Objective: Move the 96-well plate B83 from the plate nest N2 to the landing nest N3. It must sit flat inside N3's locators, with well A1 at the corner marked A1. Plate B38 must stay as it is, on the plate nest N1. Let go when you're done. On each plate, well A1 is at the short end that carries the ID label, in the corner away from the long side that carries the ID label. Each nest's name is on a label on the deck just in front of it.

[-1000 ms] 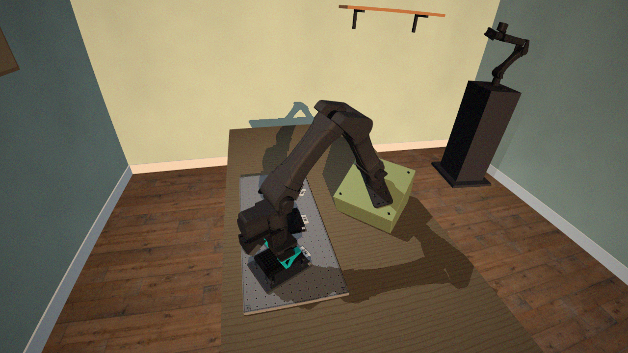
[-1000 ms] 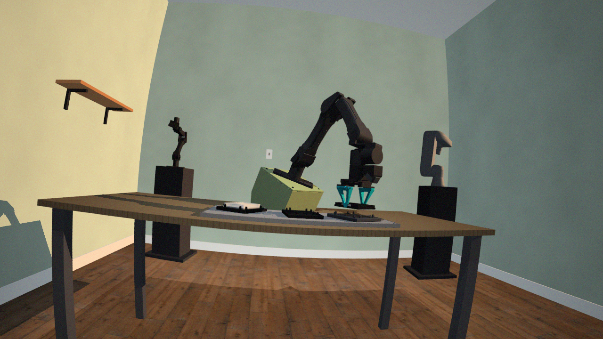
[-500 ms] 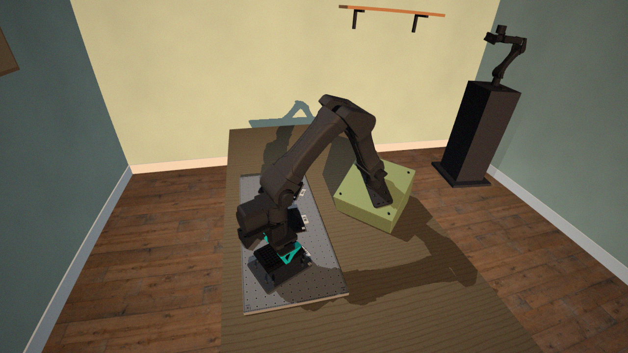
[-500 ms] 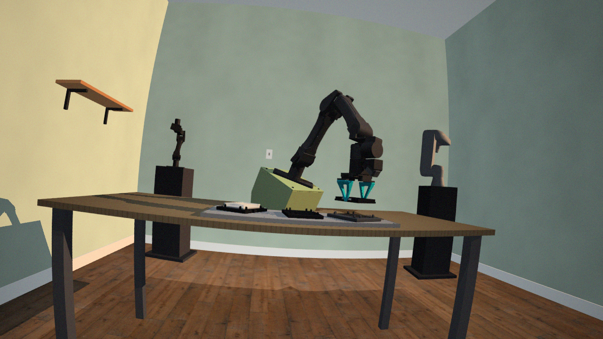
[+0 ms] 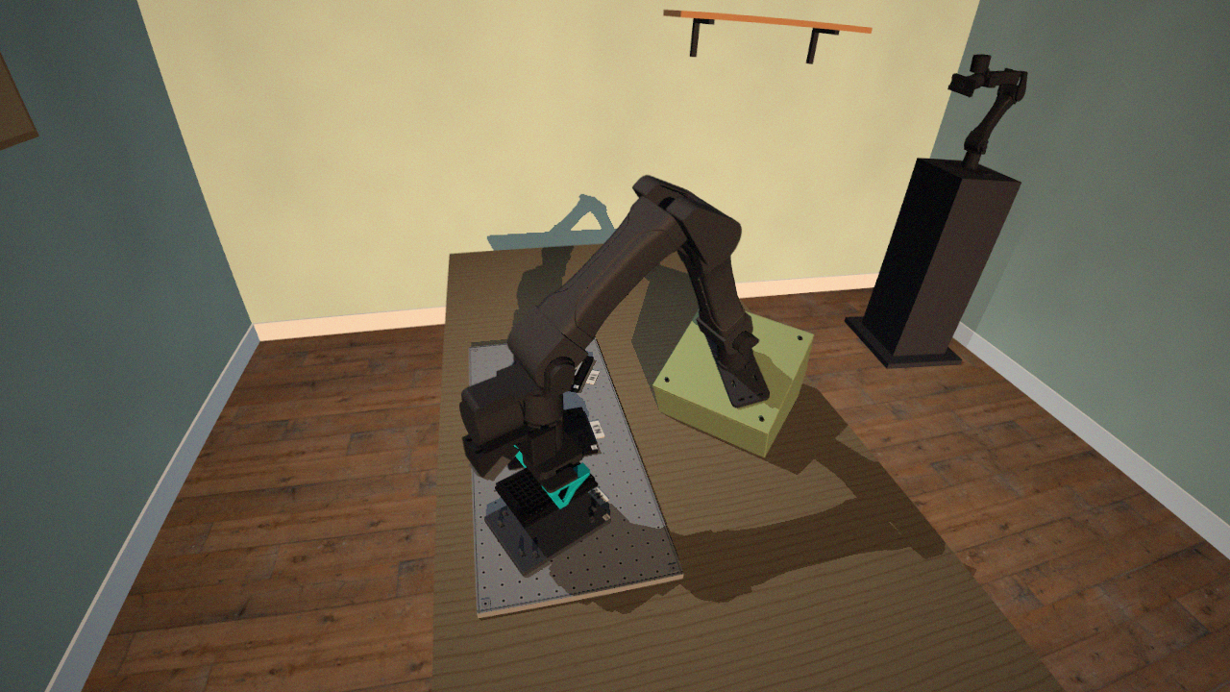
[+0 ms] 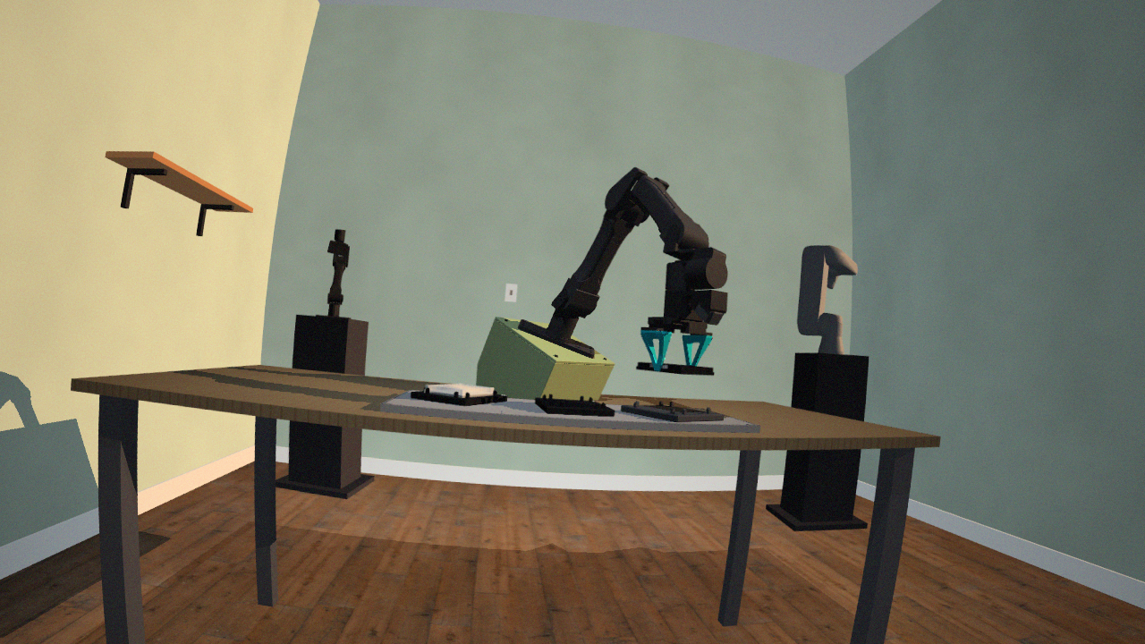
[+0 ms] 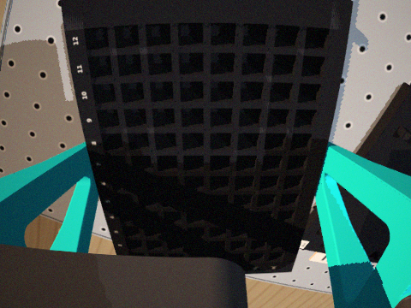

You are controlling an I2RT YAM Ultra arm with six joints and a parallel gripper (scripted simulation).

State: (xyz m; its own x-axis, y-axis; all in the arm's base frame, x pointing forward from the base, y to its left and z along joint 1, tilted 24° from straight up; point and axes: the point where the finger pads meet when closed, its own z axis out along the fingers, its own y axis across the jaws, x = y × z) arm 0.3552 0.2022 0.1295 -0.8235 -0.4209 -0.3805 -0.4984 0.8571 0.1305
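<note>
My gripper is now 90 mm above the N2 label, 80 mm past it and 50 mm to the left of it. From my hand the other things lie so: A1 mark 90 mm behind, 80 mm below, 10 mm to the left; black 96-well plate right at my hand; white plate 400 mm to the right, 80 mm below, 10 mm behind.
</note>
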